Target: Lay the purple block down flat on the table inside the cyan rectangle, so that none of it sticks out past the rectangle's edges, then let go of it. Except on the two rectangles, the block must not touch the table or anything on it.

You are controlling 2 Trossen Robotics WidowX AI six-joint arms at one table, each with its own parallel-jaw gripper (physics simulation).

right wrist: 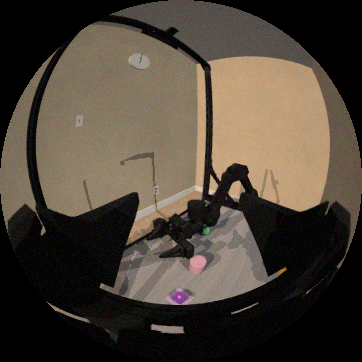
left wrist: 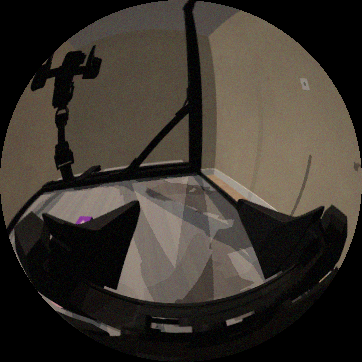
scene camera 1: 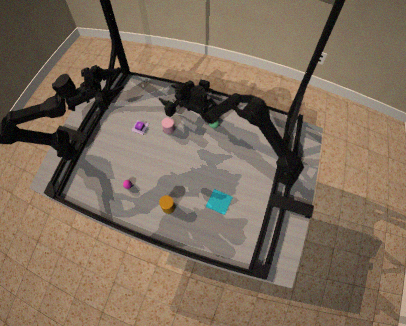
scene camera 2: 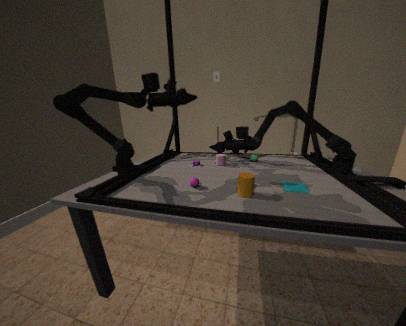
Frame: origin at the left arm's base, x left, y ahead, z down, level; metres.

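Seen in the pictures: left gripper, fingertip midpoint: (right wrist: 151, 247) (left wrist: 189, 205) (scene camera 1: 165, 91) (scene camera 2: 212, 145); right gripper, fingertip midpoint: (right wrist: 191, 197) (scene camera 1: 121, 77) (scene camera 2: 193, 98); left arm's base at its link origin: (scene camera 1: 287, 178) (scene camera 2: 341, 169); right arm's base at its link origin: (left wrist: 68, 179) (scene camera 1: 69, 153) (scene camera 2: 126, 174).
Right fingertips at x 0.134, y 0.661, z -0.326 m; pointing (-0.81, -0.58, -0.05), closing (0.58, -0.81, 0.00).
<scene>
Pixels of each thing's middle, then the offset from my right fingertips to it. "pt": a spot on its surface instead.
- small purple block at the middle of its body: (left wrist: 84, 225) (right wrist: 179, 297) (scene camera 1: 139, 126) (scene camera 2: 196, 163) dx -0.008, dy +0.003, dz +0.335 m
- pale lilac rectangle at a spot on its surface: (right wrist: 171, 297) pt dx -0.019, dy +0.022, dz +0.326 m
- cyan rectangle at a spot on its surface: (scene camera 1: 219, 201) (scene camera 2: 294, 186) pt dx +0.090, dy -0.470, dz +0.344 m
- pink cylinder at the middle of its body: (right wrist: 196, 264) (scene camera 1: 168, 125) (scene camera 2: 220, 159) dx -0.070, dy -0.115, dz +0.319 m
- green ball at the middle of its body: (scene camera 1: 213, 123) (right wrist: 204, 229) (scene camera 2: 253, 157) dx -0.189, dy -0.272, dz +0.322 m
- orange cylinder at the middle of its body: (scene camera 2: 245, 184) (scene camera 1: 167, 204) dx +0.216, dy -0.317, dz +0.310 m
- magenta ball at the middle of its body: (scene camera 2: 194, 182) (scene camera 1: 127, 184) dx +0.236, dy -0.130, dz +0.327 m
The small purple block (scene camera 1: 140, 125) (scene camera 2: 196, 163) (right wrist: 179, 297) sits on a pale lilac rectangle (right wrist: 171, 297) towards the back left. In the left wrist view the block (left wrist: 84, 219) shows behind a finger. The cyan rectangle (scene camera 1: 219, 201) (scene camera 2: 296, 188) lies bare at the front right. My left gripper (scene camera 1: 165, 94) (scene camera 2: 212, 146) (left wrist: 189, 205) is open and empty above the back of the table, behind and to the right of the block. My right gripper (scene camera 1: 120, 80) (scene camera 2: 195, 97) is open and empty, high at the back left, apart from the block.
A pink cylinder (scene camera 1: 168, 125) (scene camera 2: 220, 160) (right wrist: 197, 265) stands just right of the block. A green ball (scene camera 1: 214, 124) (scene camera 2: 254, 158) (right wrist: 206, 230) lies at the back. An orange cylinder (scene camera 1: 167, 204) (scene camera 2: 246, 185) stands left of the cyan rectangle; a magenta ball (scene camera 1: 127, 184) (scene camera 2: 194, 182) lies farther left.
</scene>
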